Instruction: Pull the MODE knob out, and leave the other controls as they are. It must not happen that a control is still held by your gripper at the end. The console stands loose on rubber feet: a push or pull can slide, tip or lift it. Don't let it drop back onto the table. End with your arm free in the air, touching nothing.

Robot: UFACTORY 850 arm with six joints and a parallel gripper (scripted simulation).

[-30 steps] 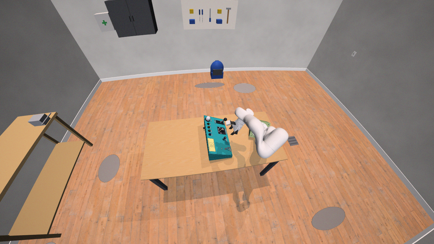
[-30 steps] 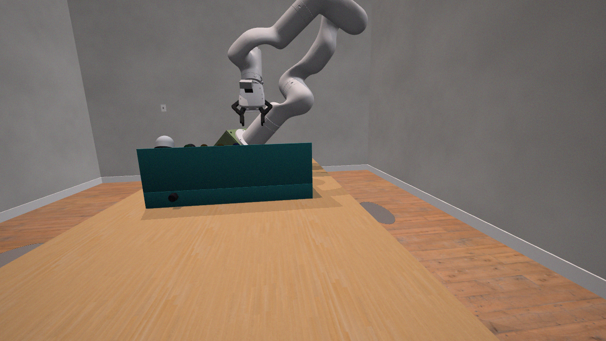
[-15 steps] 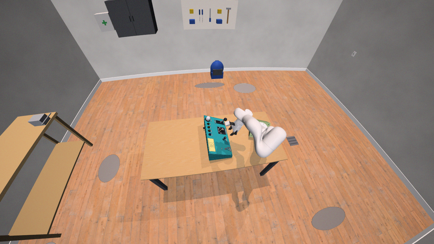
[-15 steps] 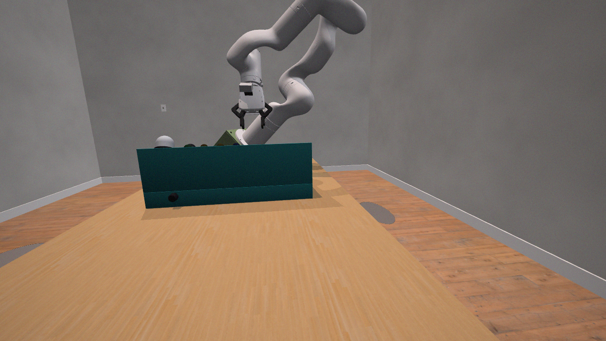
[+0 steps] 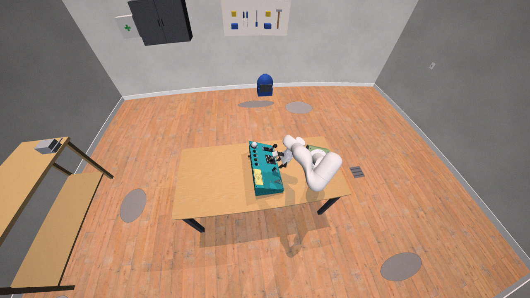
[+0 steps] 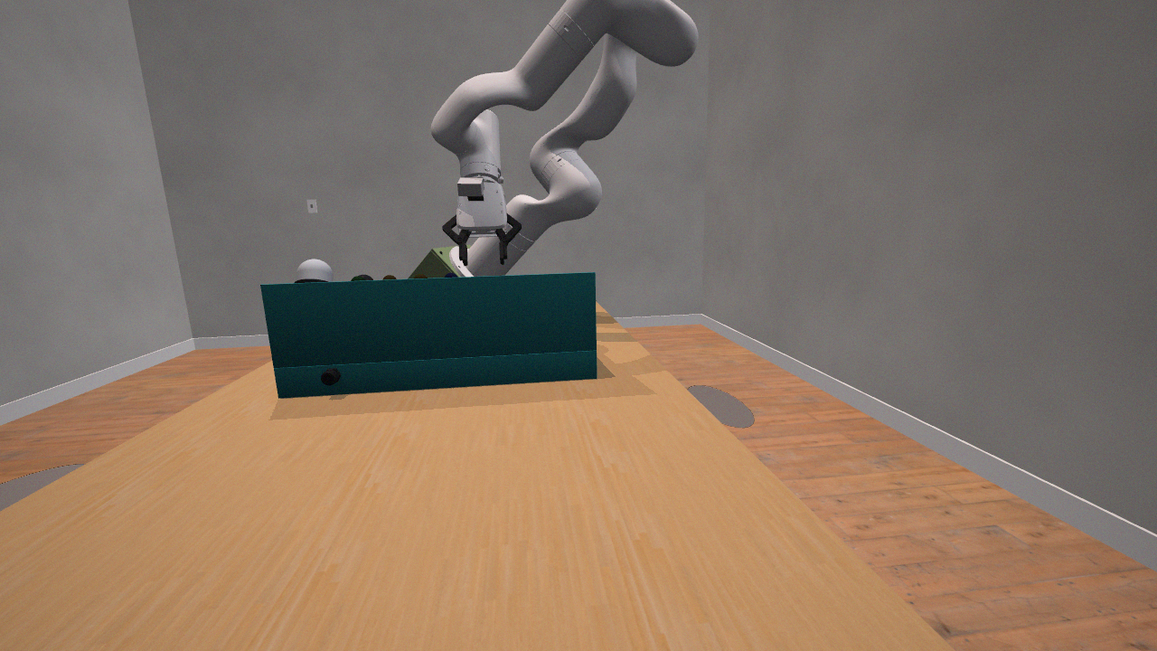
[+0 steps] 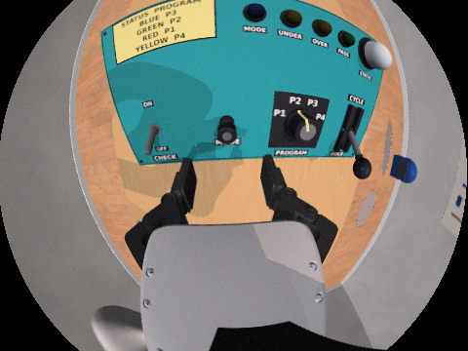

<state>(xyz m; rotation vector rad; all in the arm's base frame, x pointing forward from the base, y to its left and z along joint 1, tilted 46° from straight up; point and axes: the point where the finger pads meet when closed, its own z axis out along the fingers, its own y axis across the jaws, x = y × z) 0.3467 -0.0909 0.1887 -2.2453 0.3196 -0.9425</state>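
Right now my hand is 80 mm above the black mode knob and 40 mm short of it. Also, from my hand: program rotary selector (110 mm to the right, 80 mm below, 60 mm ahead); then teal console (110 mm below, 80 mm ahead, 60 mm to the right); then check toggle (120 mm to the left, 90 mm below, 40 mm ahead).
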